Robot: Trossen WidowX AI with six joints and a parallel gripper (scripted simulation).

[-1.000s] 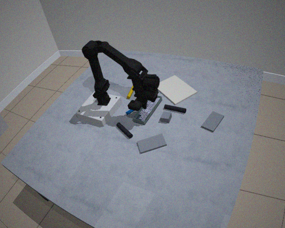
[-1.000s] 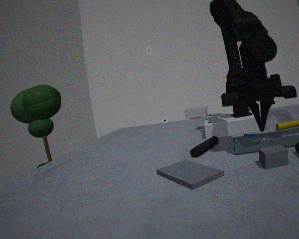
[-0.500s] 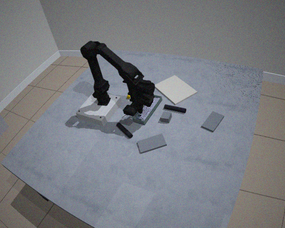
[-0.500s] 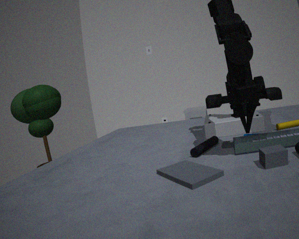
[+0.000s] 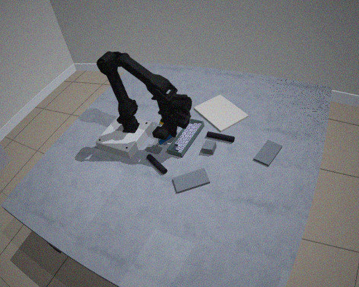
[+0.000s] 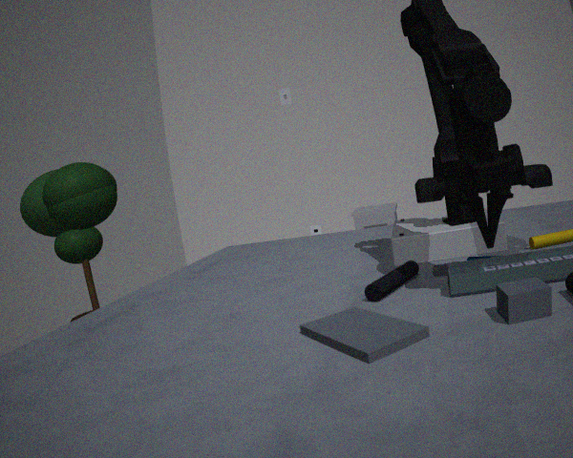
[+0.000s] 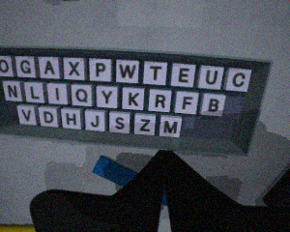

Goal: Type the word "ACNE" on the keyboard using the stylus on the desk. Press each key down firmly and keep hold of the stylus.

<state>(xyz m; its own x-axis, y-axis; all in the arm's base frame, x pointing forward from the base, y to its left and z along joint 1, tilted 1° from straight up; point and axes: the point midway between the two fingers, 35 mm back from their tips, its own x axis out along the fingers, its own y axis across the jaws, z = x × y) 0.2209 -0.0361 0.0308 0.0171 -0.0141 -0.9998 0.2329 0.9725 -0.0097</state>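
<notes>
Now: the stylus 70 mm behind my gripper tip and 30 mm below it. The rest, counted from my gripper tip: grey block 150 mm ahead, 20 mm to the right, 30 mm below; then yellow cylinder 110 mm behind, 200 mm to the left, 30 mm below; then stylus tip 90 mm behind, 20 mm to the right, 30 mm below.
</notes>
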